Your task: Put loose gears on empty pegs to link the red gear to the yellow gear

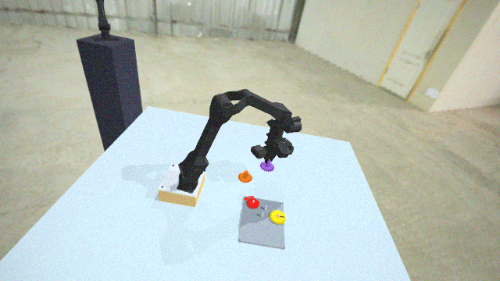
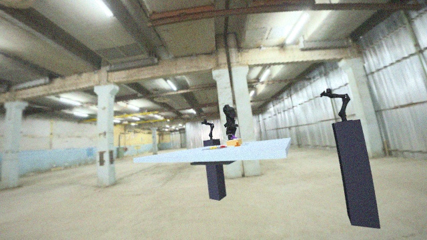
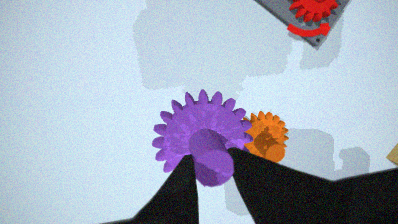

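Now: the red gear 20 mm behind my gripper tip, 160 mm to the right of it and 100 mm below it. Round my gripper tip: orange gear (90 mm behind, 20 mm to the right, 100 mm below); purple gear (10 mm below); yellow gear (90 mm ahead, 200 mm to the right, 90 mm below).
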